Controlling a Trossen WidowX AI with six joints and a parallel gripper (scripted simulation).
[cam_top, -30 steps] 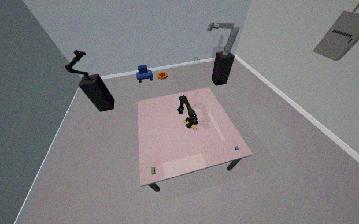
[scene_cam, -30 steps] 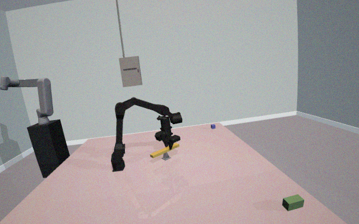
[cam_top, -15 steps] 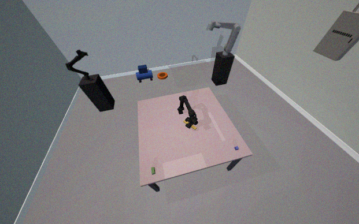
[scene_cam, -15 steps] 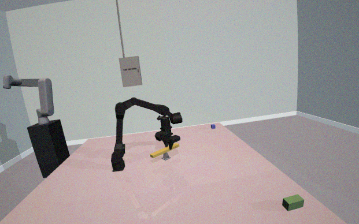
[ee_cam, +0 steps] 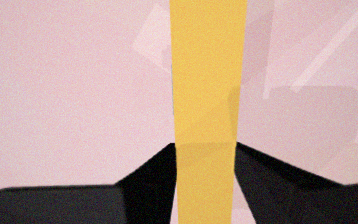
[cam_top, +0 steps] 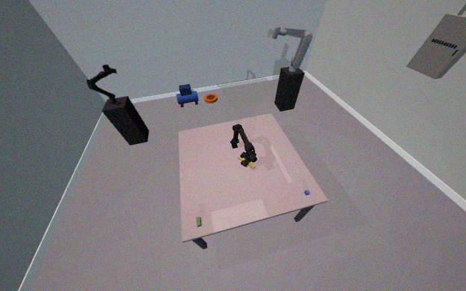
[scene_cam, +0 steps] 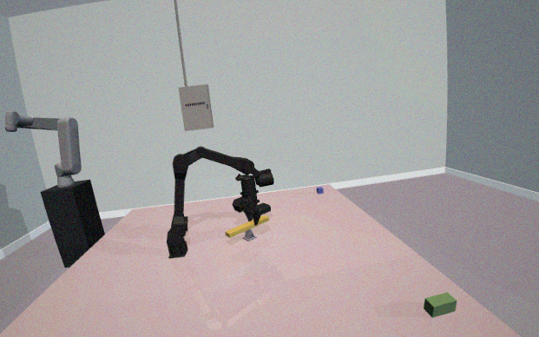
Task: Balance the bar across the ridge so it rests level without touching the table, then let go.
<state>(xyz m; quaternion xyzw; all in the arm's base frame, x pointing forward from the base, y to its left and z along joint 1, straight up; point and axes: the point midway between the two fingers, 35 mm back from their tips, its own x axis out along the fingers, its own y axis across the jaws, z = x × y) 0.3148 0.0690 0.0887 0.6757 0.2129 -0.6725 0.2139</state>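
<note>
The yellow bar lies 20 mm behind my gripper tip and 20 mm to the right of it. Round my gripper tip: small blue cube 430 mm ahead, 430 mm to the left, 40 mm below; green block 430 mm ahead, 570 mm to the right, 40 mm below.
</note>
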